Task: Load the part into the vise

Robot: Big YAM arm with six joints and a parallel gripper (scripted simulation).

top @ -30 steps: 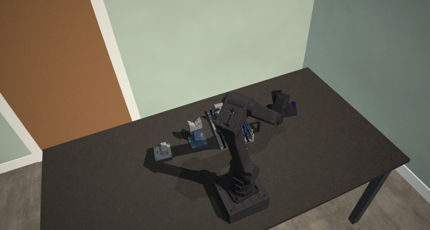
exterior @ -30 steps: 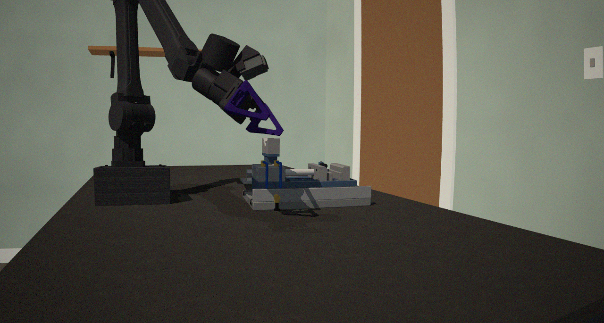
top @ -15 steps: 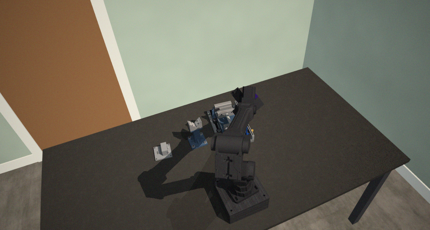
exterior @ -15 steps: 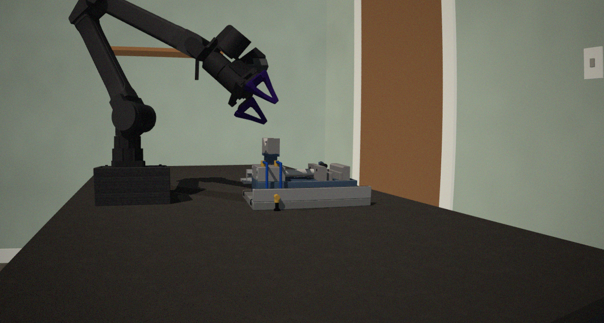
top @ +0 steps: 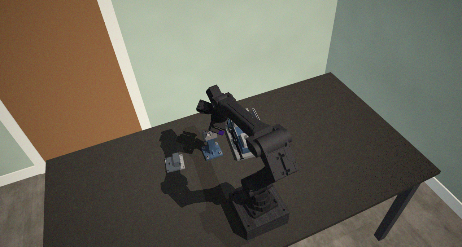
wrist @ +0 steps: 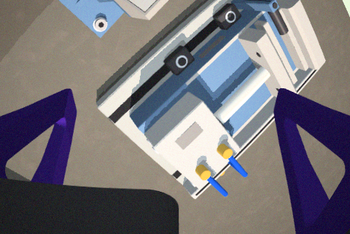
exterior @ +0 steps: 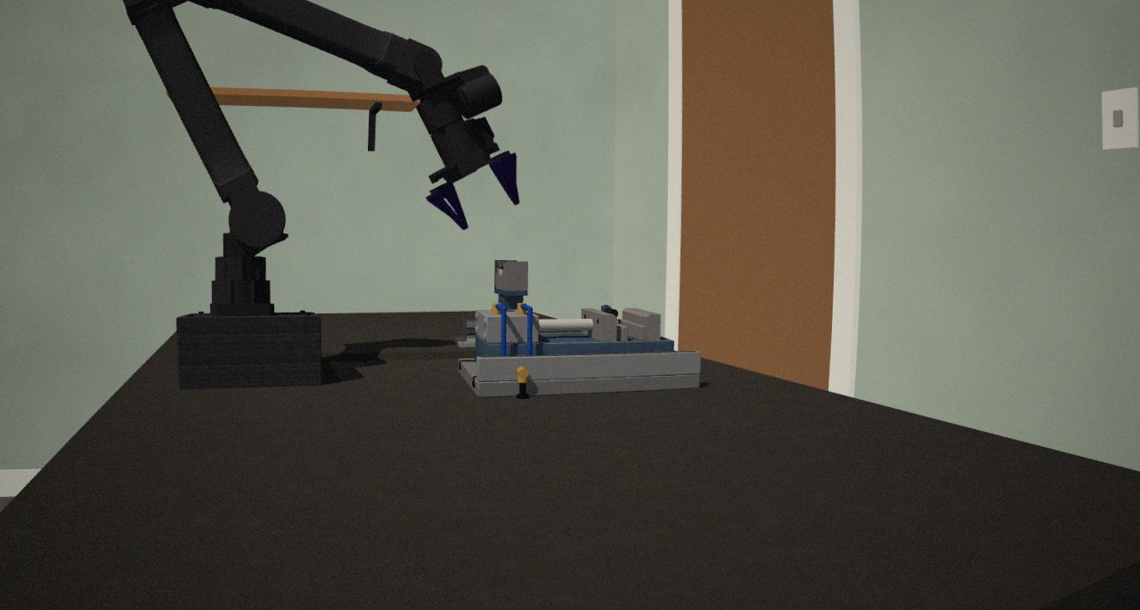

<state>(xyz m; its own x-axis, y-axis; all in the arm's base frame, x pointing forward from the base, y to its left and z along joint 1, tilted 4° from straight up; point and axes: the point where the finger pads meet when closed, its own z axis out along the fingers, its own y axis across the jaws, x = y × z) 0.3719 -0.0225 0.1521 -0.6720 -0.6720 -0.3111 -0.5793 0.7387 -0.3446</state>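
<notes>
My gripper is now 80 mm short of the part, 220 mm to the right of it and 210 mm above it. The rest, counted from my hand: grey infeed plate: 80 mm ahead, 240 mm to the left, 230 mm below.
</notes>
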